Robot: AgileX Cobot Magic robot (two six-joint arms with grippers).
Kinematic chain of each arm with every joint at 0, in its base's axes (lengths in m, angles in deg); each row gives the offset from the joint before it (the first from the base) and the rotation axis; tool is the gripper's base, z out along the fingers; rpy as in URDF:
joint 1: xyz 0 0 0.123 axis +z
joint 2: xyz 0 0 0 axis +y
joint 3: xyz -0.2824 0 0.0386 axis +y
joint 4: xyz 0.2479 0 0.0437 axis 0.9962 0 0.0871
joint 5: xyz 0 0 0 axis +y
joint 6: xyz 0.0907 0 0.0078 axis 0.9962 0 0.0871
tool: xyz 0 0 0 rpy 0 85 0
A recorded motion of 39 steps. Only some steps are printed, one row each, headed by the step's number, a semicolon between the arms.
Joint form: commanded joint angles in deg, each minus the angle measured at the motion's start. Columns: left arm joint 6, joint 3, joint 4, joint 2, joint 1, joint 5; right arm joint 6, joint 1, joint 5, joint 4, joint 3, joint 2.
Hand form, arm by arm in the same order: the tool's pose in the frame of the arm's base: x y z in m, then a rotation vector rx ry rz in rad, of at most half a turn. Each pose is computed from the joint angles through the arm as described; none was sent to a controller.
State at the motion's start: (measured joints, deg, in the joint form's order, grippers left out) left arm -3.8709 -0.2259 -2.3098 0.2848 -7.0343 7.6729; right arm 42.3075 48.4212 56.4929 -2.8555 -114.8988 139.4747
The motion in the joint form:
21: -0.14 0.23 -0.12 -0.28 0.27 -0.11; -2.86 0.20 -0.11 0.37 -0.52 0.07
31: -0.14 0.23 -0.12 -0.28 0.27 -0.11; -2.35 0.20 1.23 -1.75 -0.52 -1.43
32: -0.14 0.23 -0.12 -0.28 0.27 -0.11; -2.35 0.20 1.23 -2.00 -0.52 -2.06
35: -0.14 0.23 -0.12 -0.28 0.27 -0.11; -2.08 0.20 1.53 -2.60 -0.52 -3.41
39: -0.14 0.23 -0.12 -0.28 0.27 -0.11; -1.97 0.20 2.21 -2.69 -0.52 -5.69
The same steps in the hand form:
21: 0.0560 -0.0072 0.2011 0.0092 1.6186 -0.1822; 0.3374 0.3780 0.1273 -0.2622 2.9131 0.2172
31: 0.0560 -0.0072 0.2011 0.0092 1.6186 -0.1822; 0.3381 0.3744 0.1402 -0.2686 2.8895 0.1841
32: 0.0560 -0.0072 0.2011 0.0092 1.6186 -0.1822; 0.3382 0.3740 0.1458 -0.2697 2.8782 0.1903
35: 0.0560 -0.0072 0.2011 0.0092 1.6186 -0.1822; 0.3381 0.3726 0.1576 -0.2656 2.8581 0.1979
39: 0.0560 -0.0072 0.2011 0.0092 1.6186 -0.1822; 0.3364 0.3704 0.1772 -0.2585 2.8353 0.2225

